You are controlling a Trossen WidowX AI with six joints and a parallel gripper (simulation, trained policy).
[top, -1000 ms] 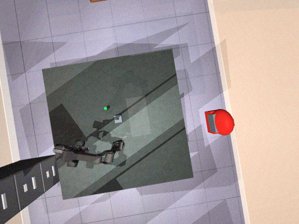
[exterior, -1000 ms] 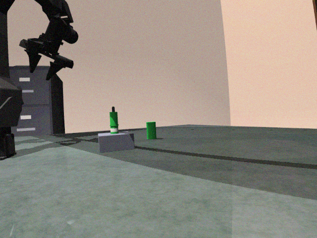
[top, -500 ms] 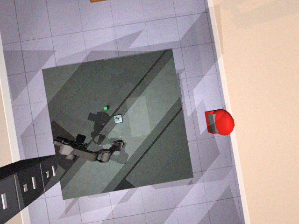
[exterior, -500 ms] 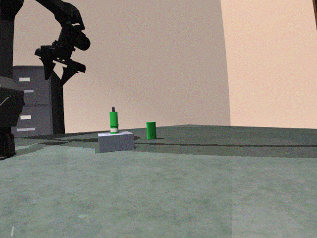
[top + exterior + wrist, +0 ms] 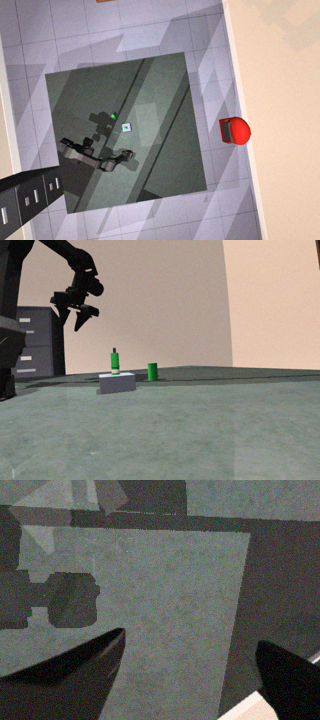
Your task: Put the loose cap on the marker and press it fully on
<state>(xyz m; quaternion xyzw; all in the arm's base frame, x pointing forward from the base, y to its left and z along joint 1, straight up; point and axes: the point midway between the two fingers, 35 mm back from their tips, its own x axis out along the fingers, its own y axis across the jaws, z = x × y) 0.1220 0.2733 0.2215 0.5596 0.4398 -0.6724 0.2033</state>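
The green cap lies 25 cm ahead of my gripper tip, 20 cm to the right of it and 16 cm below it. Also, from my gripper tip: grey holder block: 30 cm to the right, 17 cm below, 13 cm ahead.
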